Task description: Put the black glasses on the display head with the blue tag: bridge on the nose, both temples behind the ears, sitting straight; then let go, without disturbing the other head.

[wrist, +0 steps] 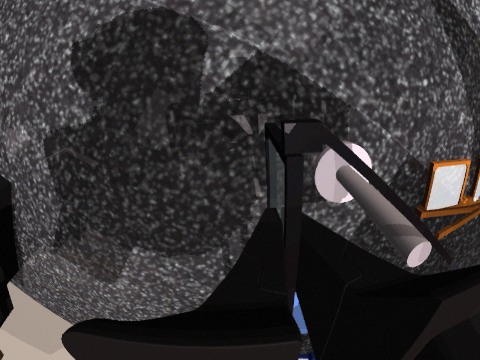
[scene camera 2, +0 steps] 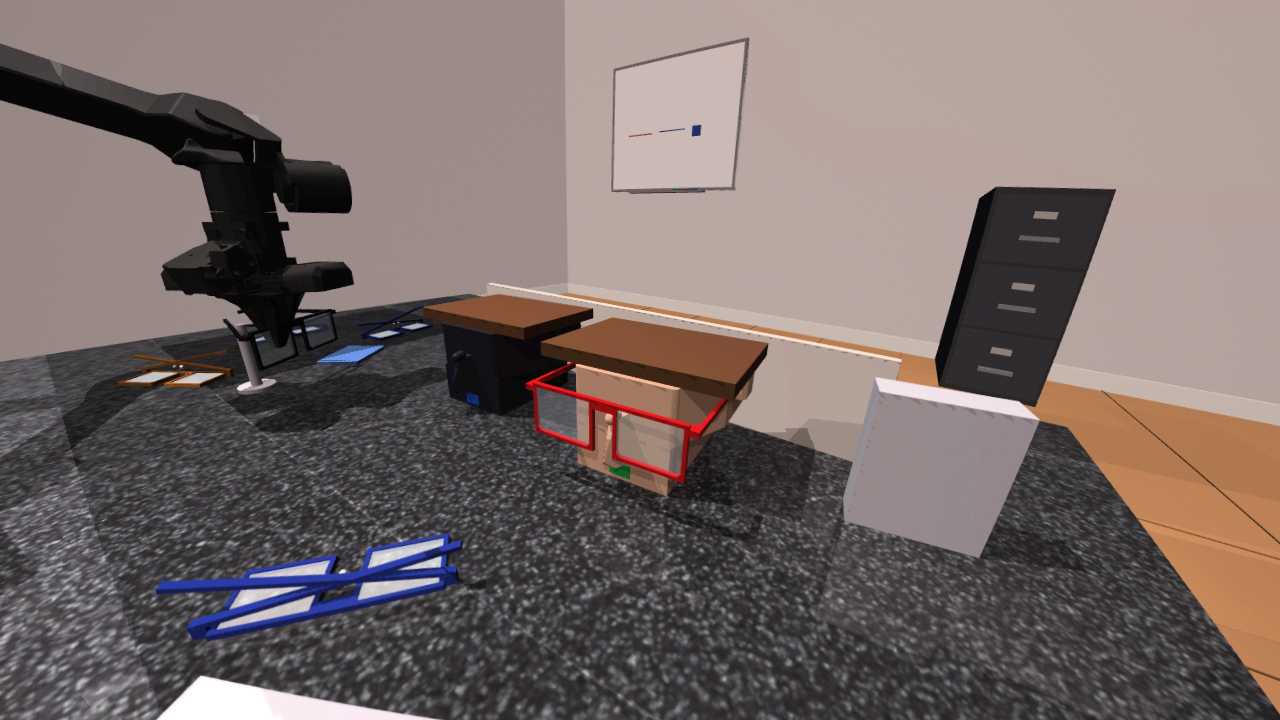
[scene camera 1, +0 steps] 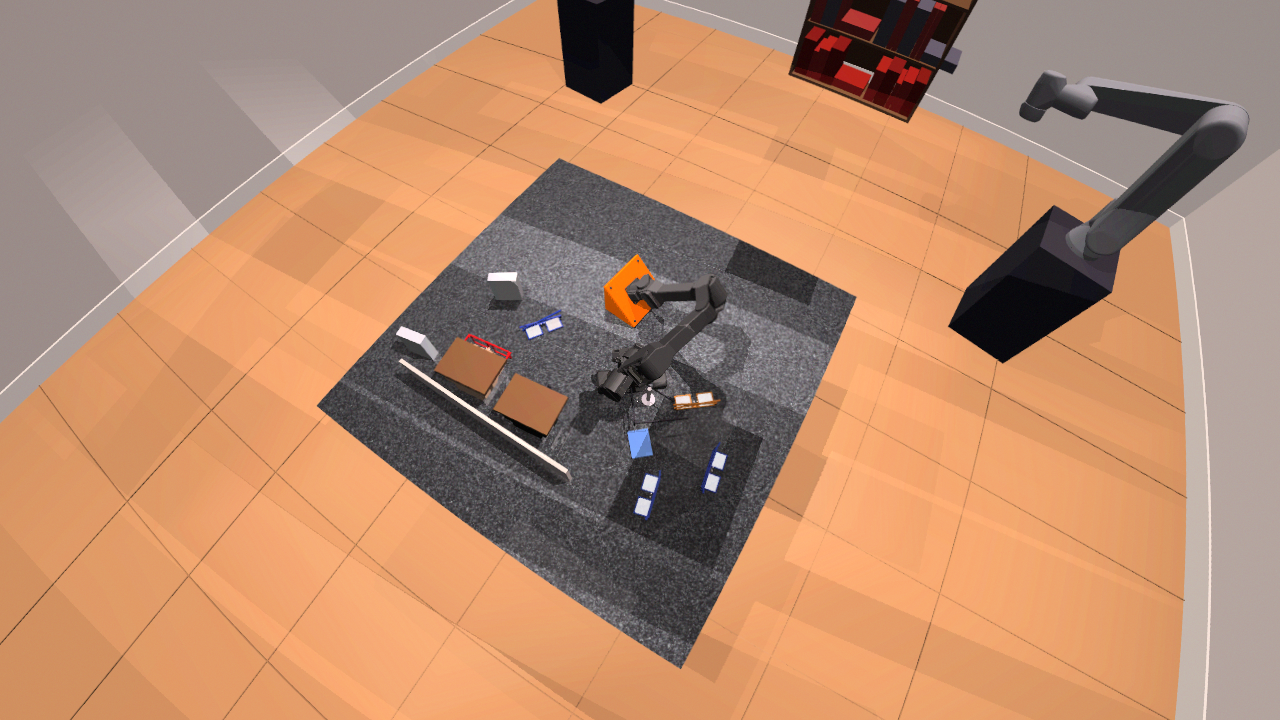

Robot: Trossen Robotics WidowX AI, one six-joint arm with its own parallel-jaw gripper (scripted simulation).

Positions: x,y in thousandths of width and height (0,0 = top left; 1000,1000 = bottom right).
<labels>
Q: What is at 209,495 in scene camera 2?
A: A black frame.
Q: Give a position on a white box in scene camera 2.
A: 729,647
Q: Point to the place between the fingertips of my gripper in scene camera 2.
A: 218,483
</labels>
